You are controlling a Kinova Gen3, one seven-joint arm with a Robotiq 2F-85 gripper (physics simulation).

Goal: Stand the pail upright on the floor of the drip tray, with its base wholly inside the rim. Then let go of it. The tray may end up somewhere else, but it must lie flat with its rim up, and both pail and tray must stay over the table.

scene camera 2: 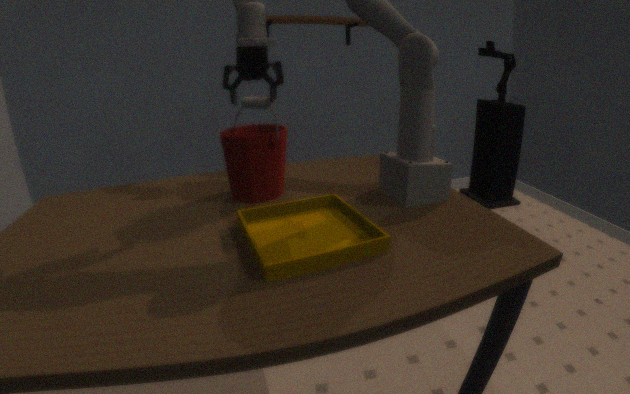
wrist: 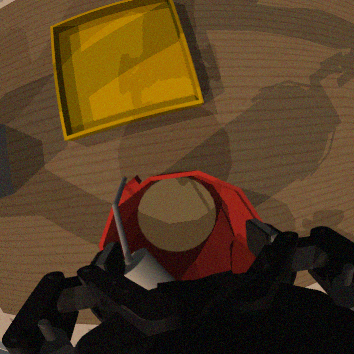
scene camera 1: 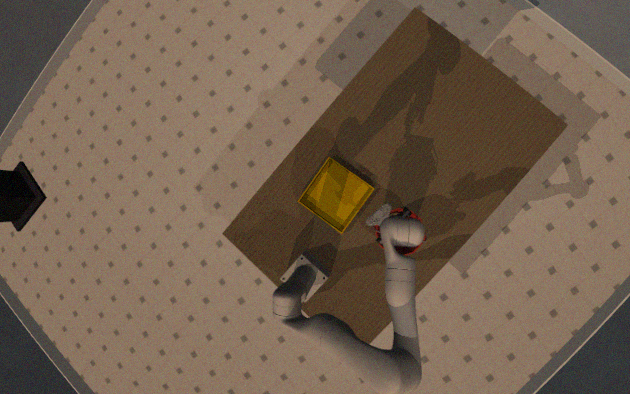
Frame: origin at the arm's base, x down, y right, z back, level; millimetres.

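Seen in the pictures: gripper, fingertip midpoint: (scene camera 2: pixel 253 103) (wrist: pixel 184 245); arm's base, link origin: (scene camera 2: pixel 413 157) (scene camera 1: pixel 304 275).
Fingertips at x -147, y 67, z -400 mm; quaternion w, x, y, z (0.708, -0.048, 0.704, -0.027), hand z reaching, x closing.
Pixels of each thing's top centre, then the offset from my fingertips to it. Level surfaces: height alone.
- pale grip, top centre: (wrist: pixel 175 319) (scene camera 2: pixel 256 97) dz +9, dx -12, dy +57 mm
- yellow drip tray, top centre: (wrist: pixel 116 54) (scene camera 2: pixel 306 222) (scene camera 1: pixel 335 195) dz +85, dx +218, dy -230 mm
- table, surface height: dx +252 mm
A red pail (scene camera 1: pixel 413 252) (scene camera 2: pixel 256 165) (wrist: pixel 232 200) stands upright on the table, beside and behind the tray in the scene camera 2 view. Its wire handle is raised, with a pale grip (scene camera 2: pixel 256 102) (wrist: pixel 147 270) on top. The yellow drip tray (scene camera 1: pixel 320 217) (scene camera 2: pixel 325 260) (wrist: pixel 134 120) lies flat, rim up, with a gap between it and the pail. My gripper (scene camera 2: pixel 253 98) (wrist: pixel 184 245) is open above the pail. Its fingertips are at about the height of the handle grip, one to each side in the scene camera 2 view. In the scene camera 1 view the arm hides the fingers.
My arm's base block (scene camera 1: pixel 320 277) (scene camera 2: pixel 415 180) stands on the table (scene camera 1: pixel 490 100) (scene camera 2: pixel 125 325), to the right of the pail in the scene camera 2 view. A dark pedestal (scene camera 1: pixel 17 197) (scene camera 2: pixel 497 150) stands off the table. A wooden shelf (scene camera 2: pixel 315 20) shows behind the arm.
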